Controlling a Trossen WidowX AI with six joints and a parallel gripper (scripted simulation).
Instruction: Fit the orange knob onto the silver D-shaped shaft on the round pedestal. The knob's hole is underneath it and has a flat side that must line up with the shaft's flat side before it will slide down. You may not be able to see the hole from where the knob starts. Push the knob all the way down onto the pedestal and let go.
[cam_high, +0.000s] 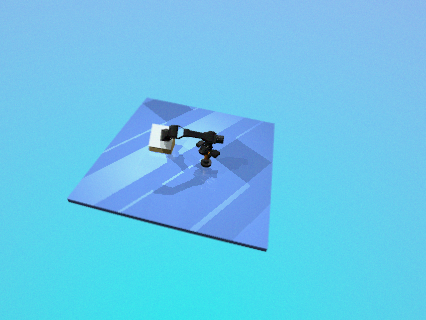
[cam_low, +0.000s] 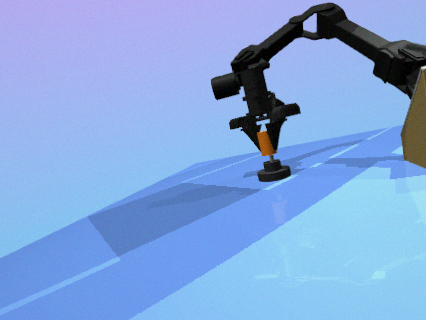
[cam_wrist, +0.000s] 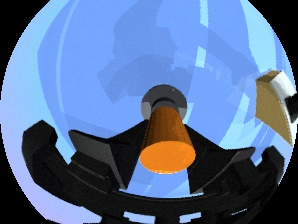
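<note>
My gripper tip is now 4 cm above the silver shaft. From my gripper tip the other things lie so: orange knob 3 cm above.
</note>
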